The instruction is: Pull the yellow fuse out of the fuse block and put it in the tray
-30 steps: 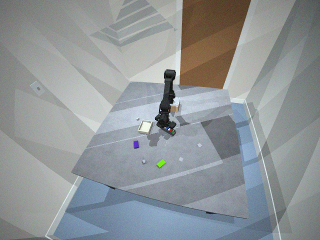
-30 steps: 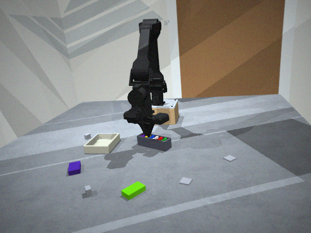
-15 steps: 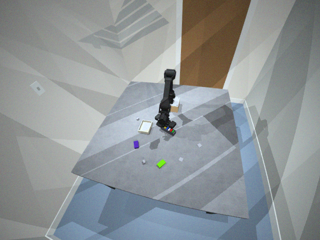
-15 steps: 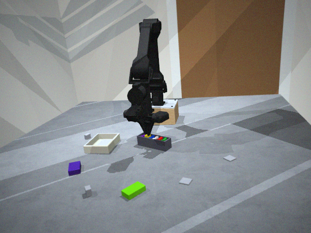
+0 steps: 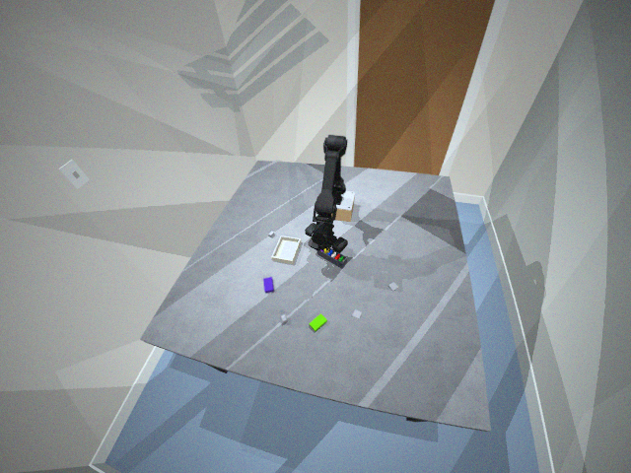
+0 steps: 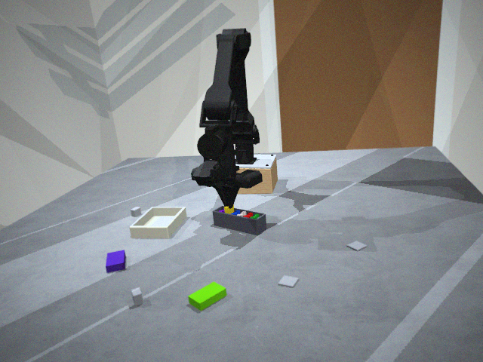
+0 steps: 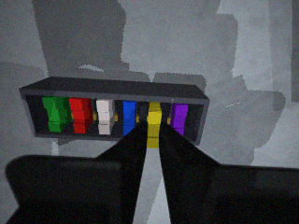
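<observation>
The cream tray is 190 mm to the right of my gripper tip, 50 mm below it and 20 mm ahead of it. The rest, counted from my gripper tip: yellow fuse: 10 mm below; then green block: 320 mm ahead, 40 mm to the left, 40 mm below; then purple block: 210 mm to the right, 210 mm ahead, 40 mm below.
</observation>
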